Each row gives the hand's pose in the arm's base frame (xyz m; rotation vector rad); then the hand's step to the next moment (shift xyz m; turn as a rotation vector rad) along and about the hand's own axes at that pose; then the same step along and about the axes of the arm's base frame.
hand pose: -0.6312 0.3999 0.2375 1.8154 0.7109 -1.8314
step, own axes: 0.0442 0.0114 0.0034 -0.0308 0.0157 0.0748
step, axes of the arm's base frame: 0.0039 -0.0094 -0.0446 -0.0460 -0.0616 0.0297
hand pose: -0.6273 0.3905 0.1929 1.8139 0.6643 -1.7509
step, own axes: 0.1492 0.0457 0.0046 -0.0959 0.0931 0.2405
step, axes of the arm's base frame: 0.0333 -0.0387 -0.1475 -0.1191 -0.2295 0.0940
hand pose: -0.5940 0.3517 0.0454 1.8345 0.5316 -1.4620
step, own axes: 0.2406 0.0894 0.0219 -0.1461 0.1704 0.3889
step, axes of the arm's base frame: 0.1137 -0.1026 -0.2072 -0.1763 -0.3852 0.1490
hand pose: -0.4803 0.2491 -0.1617 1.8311 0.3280 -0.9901
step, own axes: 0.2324 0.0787 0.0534 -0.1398 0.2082 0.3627
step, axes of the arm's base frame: 0.1684 -0.1295 -0.1339 -0.1367 -0.3819 0.1730
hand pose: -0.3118 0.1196 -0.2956 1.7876 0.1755 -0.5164
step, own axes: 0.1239 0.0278 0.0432 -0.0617 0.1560 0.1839
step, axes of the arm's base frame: 0.1099 -0.0671 -0.0374 -0.0419 -0.2092 0.1282
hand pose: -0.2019 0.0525 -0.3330 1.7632 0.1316 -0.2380
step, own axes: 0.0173 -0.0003 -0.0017 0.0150 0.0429 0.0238
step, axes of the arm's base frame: 0.0169 0.0010 -0.0040 0.0219 -0.0327 0.0329
